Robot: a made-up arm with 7 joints. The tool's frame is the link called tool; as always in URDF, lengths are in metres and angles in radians.
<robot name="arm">
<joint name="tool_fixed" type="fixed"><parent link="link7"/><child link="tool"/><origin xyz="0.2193 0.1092 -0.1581" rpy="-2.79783 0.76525 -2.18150"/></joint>
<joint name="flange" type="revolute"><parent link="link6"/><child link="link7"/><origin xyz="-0.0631 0.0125 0.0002" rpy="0.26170 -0.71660 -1.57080"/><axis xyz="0 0 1"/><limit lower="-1.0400" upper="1.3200" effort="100" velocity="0.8"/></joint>
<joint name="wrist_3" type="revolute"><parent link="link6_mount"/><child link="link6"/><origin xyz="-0.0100 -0.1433 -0.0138" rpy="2.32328 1.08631 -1.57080"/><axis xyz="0 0 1"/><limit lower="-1.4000" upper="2.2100" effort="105" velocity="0.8"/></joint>
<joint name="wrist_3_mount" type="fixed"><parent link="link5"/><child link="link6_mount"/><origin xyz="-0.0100 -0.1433 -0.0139"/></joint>
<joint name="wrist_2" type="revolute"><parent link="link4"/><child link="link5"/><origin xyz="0.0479 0.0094 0.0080" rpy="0.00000 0.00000 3.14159"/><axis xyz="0 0 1"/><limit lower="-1.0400" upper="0.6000" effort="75" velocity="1.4"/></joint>
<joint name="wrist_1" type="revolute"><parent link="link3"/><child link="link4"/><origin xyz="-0.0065 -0.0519 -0.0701" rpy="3.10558 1.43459 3.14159"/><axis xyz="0 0 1"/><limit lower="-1.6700" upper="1.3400" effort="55" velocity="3.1"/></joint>
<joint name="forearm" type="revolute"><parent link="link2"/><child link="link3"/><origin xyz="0.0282 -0.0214 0.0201" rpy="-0.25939 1.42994 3.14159"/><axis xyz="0 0 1"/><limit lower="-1.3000" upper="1.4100" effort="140" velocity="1.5"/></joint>
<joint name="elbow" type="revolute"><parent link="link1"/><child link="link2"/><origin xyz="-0.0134 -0.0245 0.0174" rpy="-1.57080 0.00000 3.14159"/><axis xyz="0 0 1"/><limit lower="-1.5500" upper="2.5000" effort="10" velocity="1.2"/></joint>
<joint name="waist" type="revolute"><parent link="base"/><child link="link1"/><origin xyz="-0.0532 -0.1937 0.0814" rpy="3.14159 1.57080 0.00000"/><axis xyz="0 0 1"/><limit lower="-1.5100" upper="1.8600" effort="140" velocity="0.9"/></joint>
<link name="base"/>
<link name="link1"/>
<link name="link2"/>
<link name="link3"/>
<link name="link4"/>
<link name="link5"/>
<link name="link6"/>
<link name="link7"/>
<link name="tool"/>
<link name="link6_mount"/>
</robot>
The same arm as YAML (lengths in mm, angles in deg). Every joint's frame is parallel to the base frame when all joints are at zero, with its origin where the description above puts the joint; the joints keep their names.
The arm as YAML. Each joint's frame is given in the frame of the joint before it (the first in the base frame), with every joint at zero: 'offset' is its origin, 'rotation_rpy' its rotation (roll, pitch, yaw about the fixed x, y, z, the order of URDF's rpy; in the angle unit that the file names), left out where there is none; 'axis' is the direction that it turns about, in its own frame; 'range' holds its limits. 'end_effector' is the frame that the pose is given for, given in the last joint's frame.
length_unit: mm
angle_unit: deg
chain:
  - id: waist
    offset: [-53.2, -193.7, 81.4]
    axis: "-x"
    range: [-86.52, 106.57]
  - id: elbow
    offset: [-17.4, 24.5, 13.4]
    axis: "+y"
    range: [-88.81, 143.24]
  - id: forearm
    offset: [-21.4, 20.1, 28.2]
    axis: [-0.256493, 0.135696, -0.956973]
    range: [-74.48, 80.79]
  - id: wrist_1
    offset: [68.1, -1.2, 54.8]
    axis: "-y"
    range: [-95.68, 76.78]
  - id: wrist_2
    offset: [3.1, -8.0, 48.7]
    axis: "-y"
    range: [-59.59, 34.38]
  - id: wrist_3
    offset: [-272.1, 27.7, 92.2]
    axis: [0.770451, 0.318321, 0.552337]
    range: [-80.21, 126.62]
  - id: flange
    offset: [22.9, -60.0, 3.0]
    axis: [0.391512, -0.212806, 0.895227]
    range: [-59.59, 75.63]
end_effector:
  offset: [84.2, 229.5, -158.9]
  rotation_rpy: [161.96, 46.63, -126.41]

